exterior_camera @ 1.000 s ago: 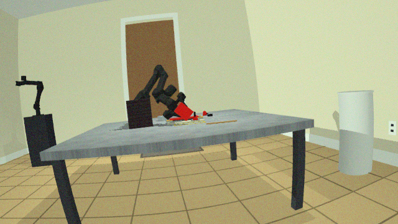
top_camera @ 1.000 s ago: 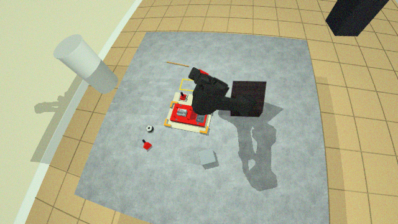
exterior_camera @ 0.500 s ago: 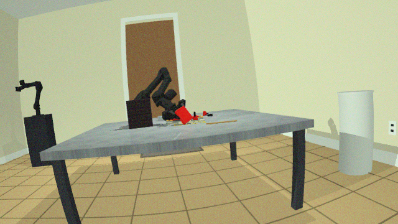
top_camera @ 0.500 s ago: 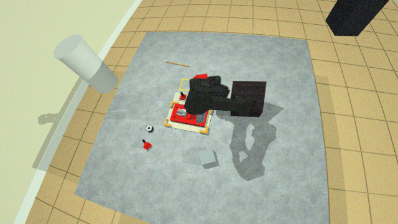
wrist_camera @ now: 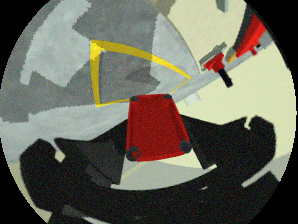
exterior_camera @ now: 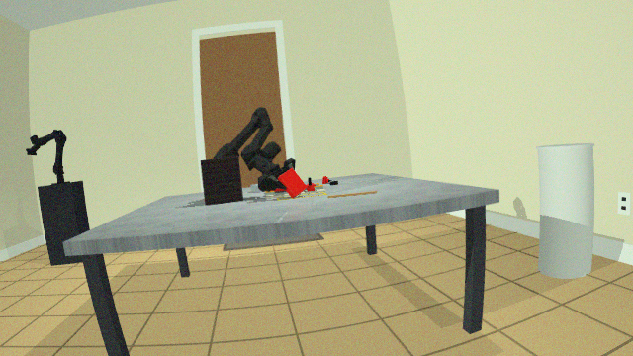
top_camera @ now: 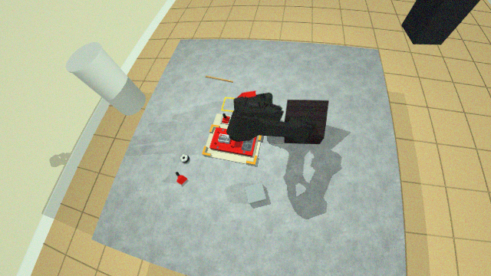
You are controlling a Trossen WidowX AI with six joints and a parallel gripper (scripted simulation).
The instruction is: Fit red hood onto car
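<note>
Right now the red hood is 10 mm above my gripper tip. From my gripper tip the other things lie so: wheel: 290 mm to the left, 290 mm ahead, 40 mm below; thin wooden stick: 180 mm to the right, 160 mm ahead, 50 mm below; engine block: 210 mm to the left, 100 mm ahead, 30 mm below.
</note>
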